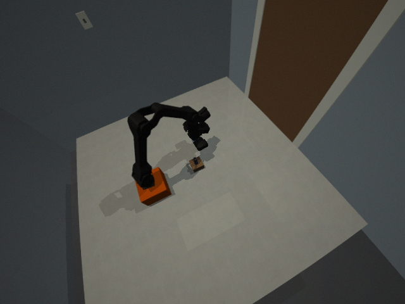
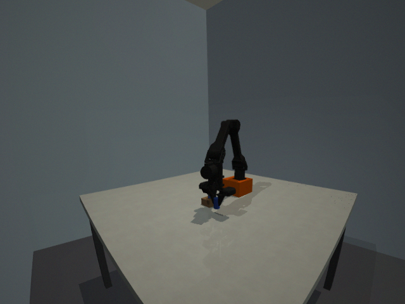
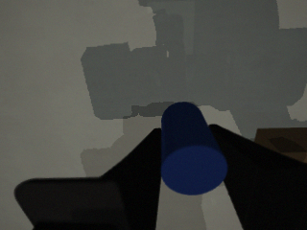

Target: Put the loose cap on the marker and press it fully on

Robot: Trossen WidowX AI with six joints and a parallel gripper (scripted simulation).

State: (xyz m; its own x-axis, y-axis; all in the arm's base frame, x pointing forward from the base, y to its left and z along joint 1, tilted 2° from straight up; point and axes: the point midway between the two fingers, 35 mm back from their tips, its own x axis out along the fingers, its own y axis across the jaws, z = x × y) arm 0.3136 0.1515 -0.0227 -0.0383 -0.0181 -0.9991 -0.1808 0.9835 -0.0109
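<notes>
Now: the brown holder block 11 cm to the right of my gripper tip, 4 cm behind it and 3 cm below it. Round my gripper tip: blue cap: 1 cm above.
</notes>
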